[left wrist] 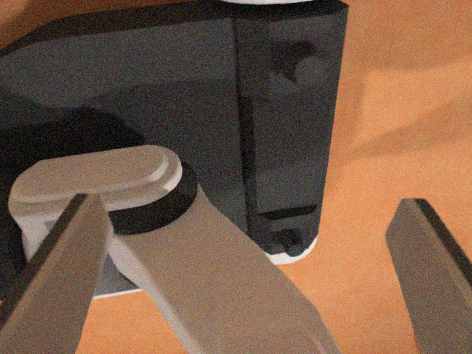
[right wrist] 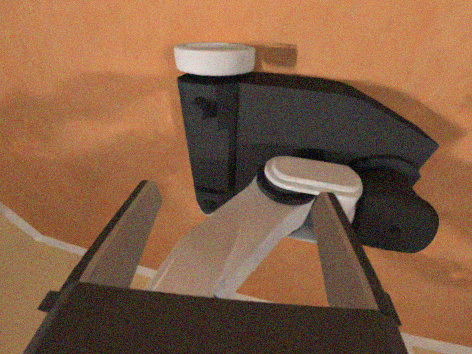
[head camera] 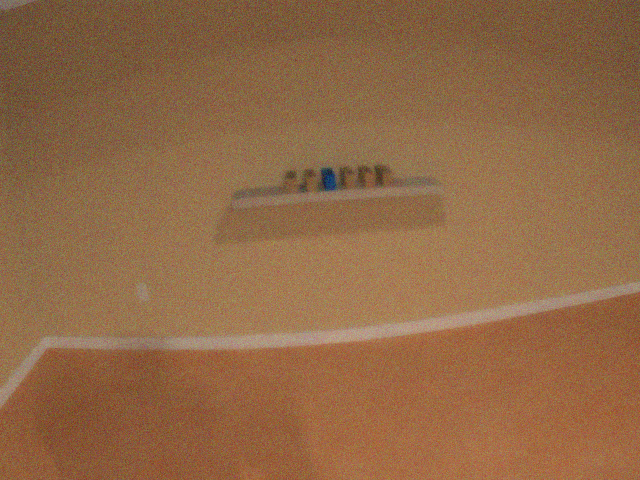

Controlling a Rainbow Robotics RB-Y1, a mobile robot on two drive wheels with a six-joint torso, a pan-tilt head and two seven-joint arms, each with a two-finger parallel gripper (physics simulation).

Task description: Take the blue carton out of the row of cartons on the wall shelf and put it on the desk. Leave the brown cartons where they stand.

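Frame: origin at the robot's base, x ahead, y left, z up, level; millimetres.
Seen in the pictures: left gripper, fingertip midpoint: (left wrist: pixel 248 214); right gripper, fingertip midpoint: (right wrist: pixel 235 195).
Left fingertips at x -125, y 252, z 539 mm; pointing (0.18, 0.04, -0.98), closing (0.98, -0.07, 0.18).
Observation:
A point is followed by its place in that frame.
The blue carton (head camera: pixel 328 179) {x 2649, y -58, z 1022 mm} stands upright in a row on the wall shelf (head camera: pixel 336 197) {x 2646, y -92, z 928 mm}, seen small and blurred near the middle of the head view. Brown cartons stand on both sides of it: two to its left, the nearer one (head camera: pixel 310 180) {x 2644, y 31, z 1024 mm} beside it, and several to its right, the nearest one (head camera: pixel 346 177) {x 2652, y -149, z 1027 mm} beside it. My left gripper (left wrist: pixel 248 214) {x -125, y 252, z 539 mm} is open and empty, with the robot's own base and torso behind its fingers. My right gripper (right wrist: pixel 235 195) {x -162, y -253, z 536 mm} is open and empty, also over the robot's own body. Both are far from the shelf. The desk does not show in these views.
The shelf is fixed to a tan wall (head camera: pixel 330 268) {x 2903, y -44, z 474 mm}, with a white baseboard (head camera: pixel 258 341) {x 2865, y 411, z 48 mm} along the orange floor (head camera: pixel 413 403) {x 2085, y -408, z 0 mm} below. A wall corner is at the left. A small white plate (head camera: pixel 142 291) {x 2836, y 1113, z 407 mm} is on the wall. The robot's dark base (left wrist: pixel 200 125) {x -141, y 76, z 169 mm} (right wrist: pixel 295 115) {x -221, y -167, z 169 mm} shows below the wrists.

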